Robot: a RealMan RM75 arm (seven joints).
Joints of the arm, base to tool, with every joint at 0 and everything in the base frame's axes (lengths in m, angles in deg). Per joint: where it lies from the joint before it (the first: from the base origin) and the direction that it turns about. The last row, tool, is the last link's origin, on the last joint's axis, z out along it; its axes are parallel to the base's.
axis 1: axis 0 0 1 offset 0.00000 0.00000 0.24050
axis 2: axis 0 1 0 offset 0.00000 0.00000 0.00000
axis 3: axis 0 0 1 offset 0.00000 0.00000 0.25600
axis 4: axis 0 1 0 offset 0.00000 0.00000 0.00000
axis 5: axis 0 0 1 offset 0.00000 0.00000 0.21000
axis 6: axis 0 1 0 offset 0.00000 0.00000 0.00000
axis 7: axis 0 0 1 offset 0.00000 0.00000 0.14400
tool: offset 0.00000 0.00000 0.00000
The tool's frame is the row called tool.
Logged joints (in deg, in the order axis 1, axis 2, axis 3, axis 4, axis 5, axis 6, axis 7), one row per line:
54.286, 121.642, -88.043, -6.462, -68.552, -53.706, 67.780
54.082, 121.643, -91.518, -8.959, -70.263, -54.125, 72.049
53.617, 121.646, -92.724, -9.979, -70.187, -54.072, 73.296
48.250, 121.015, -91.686, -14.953, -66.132, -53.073, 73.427
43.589, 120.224, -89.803, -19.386, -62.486, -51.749, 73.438
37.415, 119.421, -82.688, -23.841, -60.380, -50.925, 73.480
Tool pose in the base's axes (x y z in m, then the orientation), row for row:
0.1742, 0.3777, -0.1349, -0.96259, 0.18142, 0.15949, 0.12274
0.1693, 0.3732, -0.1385, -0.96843, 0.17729, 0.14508, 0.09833
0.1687, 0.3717, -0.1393, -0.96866, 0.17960, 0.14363, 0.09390
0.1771, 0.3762, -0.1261, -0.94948, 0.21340, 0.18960, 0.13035
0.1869, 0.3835, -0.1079, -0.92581, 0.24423, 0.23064, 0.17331
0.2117, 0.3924, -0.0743, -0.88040, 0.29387, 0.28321, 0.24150
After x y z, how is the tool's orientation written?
As a quaternion, x y z w.
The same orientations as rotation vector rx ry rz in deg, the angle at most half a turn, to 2 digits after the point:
-160.91, 30.33, 26.66
-164.18, 30.06, 24.60
-164.65, 30.53, 24.41
-158.03, 35.52, 31.56
-150.44, 39.69, 37.48
-137.95, 46.05, 44.38

